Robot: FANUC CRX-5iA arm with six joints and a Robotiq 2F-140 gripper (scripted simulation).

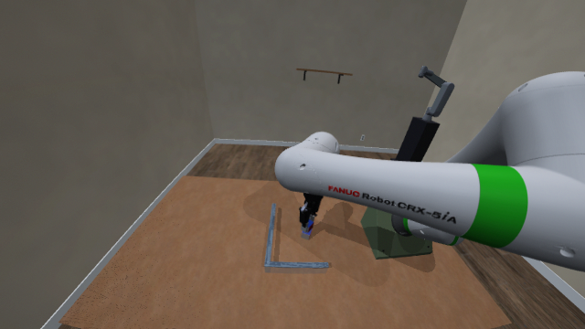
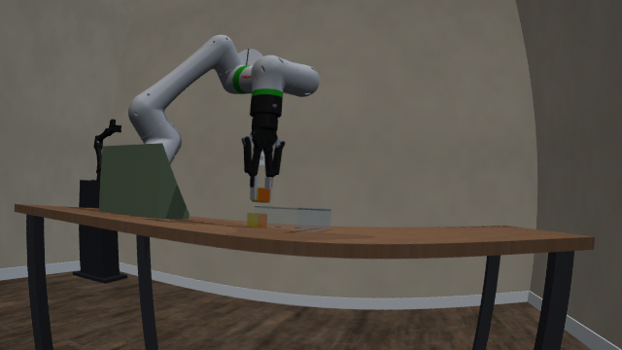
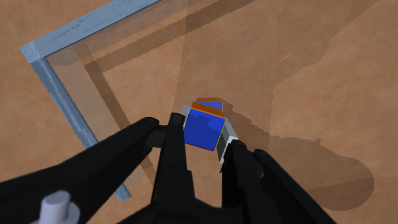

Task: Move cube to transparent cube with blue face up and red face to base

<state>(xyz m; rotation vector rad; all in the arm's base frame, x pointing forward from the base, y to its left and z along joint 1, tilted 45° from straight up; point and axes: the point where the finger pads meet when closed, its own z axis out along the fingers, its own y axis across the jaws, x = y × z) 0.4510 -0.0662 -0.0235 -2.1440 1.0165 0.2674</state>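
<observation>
The transparent cube is 1 cm behind my hand, 1 cm to the right of it and 9 cm below it.
</observation>
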